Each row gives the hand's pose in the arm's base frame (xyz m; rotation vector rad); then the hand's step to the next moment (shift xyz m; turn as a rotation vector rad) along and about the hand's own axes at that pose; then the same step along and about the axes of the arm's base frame.
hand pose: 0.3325 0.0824 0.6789 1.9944 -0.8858 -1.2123
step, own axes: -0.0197 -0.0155 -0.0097 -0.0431 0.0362 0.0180
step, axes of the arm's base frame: 0.0053 0.0263 0.0009 -0.0393 0.0108 0.0428
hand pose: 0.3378 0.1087 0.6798 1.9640 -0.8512 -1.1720
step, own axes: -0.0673 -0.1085 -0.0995 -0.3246 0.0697 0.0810
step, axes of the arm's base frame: 0.0849 0.1361 -0.0221 -0.2092 0.2049 0.1761
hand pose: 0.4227 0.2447 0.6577 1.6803 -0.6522 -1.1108
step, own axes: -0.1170 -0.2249 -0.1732 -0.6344 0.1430 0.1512
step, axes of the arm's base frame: 0.0867 0.2553 -0.1469 -0.4020 0.4010 0.3512
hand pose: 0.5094 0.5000 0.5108 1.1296 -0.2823 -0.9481
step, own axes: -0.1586 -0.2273 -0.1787 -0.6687 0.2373 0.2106
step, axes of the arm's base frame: -0.0953 0.2119 -0.2340 -0.4129 0.3987 0.4673
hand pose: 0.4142 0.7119 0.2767 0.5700 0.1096 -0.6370
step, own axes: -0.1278 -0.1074 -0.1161 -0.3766 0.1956 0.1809
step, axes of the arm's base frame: -0.1575 0.0595 -0.1140 -0.2006 0.2319 0.3446
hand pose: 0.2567 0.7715 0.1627 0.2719 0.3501 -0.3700
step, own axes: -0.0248 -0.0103 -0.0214 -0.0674 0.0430 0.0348
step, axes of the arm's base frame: -0.0318 0.0051 -0.0119 -0.0320 0.0479 0.0654
